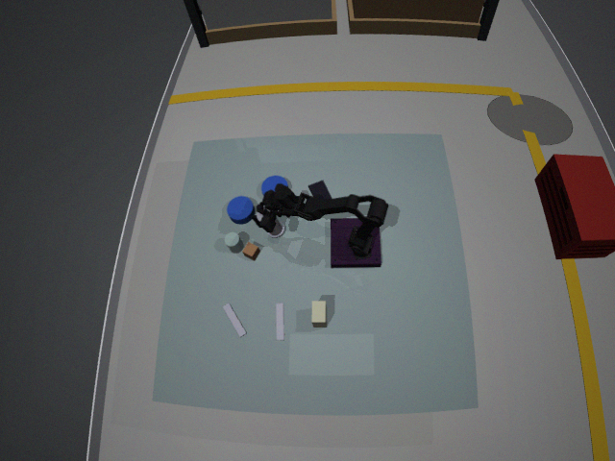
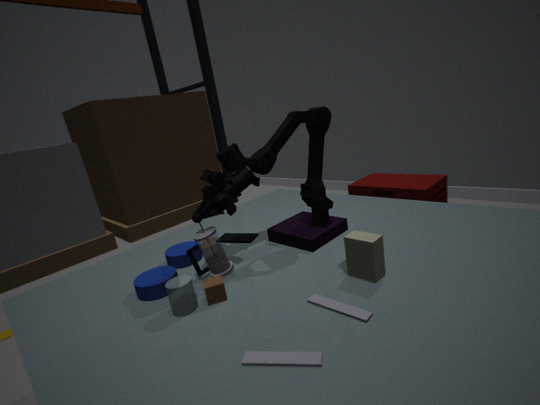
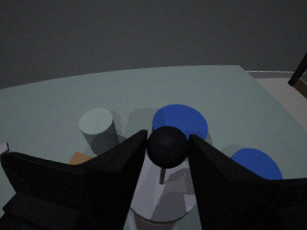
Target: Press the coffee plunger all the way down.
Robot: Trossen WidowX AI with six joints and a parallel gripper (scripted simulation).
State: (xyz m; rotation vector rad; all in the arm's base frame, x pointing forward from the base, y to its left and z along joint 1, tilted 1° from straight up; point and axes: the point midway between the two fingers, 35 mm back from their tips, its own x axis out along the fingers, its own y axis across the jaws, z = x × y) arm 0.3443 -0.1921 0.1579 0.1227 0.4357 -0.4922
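The coffee press is 10 mm behind my gripper tip, 10 mm to the left of it and 100 mm below it. Also, from my gripper tip: brown cube: 80 mm ahead, 110 mm to the left, 170 mm below.
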